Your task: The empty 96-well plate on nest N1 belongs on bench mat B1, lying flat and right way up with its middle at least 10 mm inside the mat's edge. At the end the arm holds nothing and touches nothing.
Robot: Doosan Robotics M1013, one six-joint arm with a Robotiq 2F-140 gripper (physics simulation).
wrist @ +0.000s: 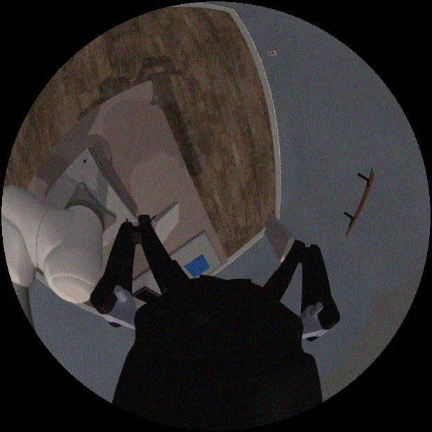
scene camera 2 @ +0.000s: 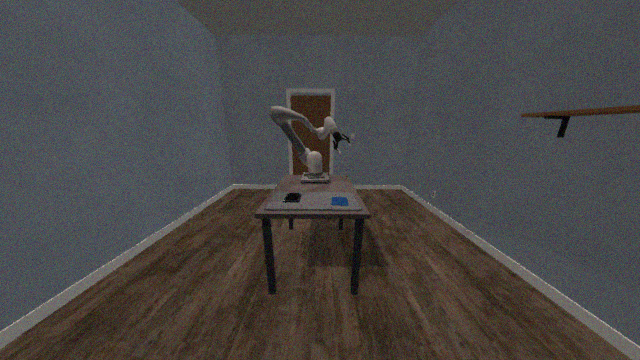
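Where they show: gripper, fingertip midpoint: (scene camera 2: 345,150); arm's base, link origin: (scene camera 2: 315,176).
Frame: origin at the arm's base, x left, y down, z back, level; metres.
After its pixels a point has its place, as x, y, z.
A blue mat (scene camera 2: 340,201) {0.143, 0.042, -0.664} (wrist: 197,265), which appears to be B1, lies at the front right of the table in the scene view. A small black block (scene camera 2: 292,198) {-0.234, 0.019, -0.623} (wrist: 146,293), which appears to be nest N1, stands at the front left; the gripper partly hides it in the wrist view. The 96-well plate cannot be told apart on it in either view. My gripper (scene camera 2: 345,143) {0.314, -0.299, -0.080} (wrist: 223,217) is open wide and empty, high above the table and well away from the mat and the block.
The mat and the block rest on a pale board (scene camera 2: 317,204) {-0.043, 0.044, -0.700} at the front of the table (scene camera 2: 335,187) {0.182, 0.057, -0.261}. The arm's base (scene camera 2: 314,164) {-0.017, -0.150, -0.087} stands farther back on the table. A wooden wall shelf (scene camera 2: 590,111) (wrist: 361,202) is on the right wall in the scene view.
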